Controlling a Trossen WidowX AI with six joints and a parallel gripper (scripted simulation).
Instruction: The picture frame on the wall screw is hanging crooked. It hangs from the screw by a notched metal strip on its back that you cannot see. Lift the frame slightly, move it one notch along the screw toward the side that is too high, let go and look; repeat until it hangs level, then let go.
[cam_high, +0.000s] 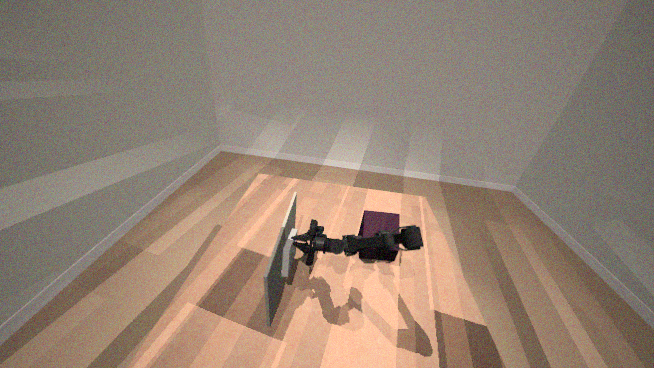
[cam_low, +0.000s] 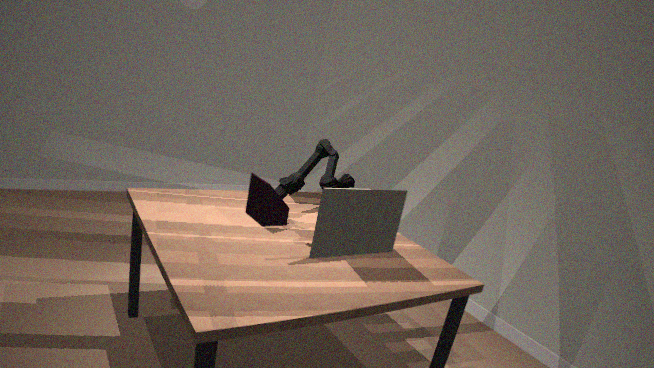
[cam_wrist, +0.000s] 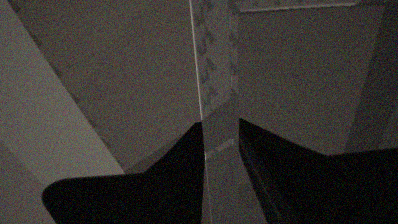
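The picture frame is 10 mm ahead of my gripper tip, 10 mm to the left of it and 50 mm below it. The rest, counted from my gripper tip: grey wall panel: 20 mm ahead, 10 mm to the left, 70 mm below.
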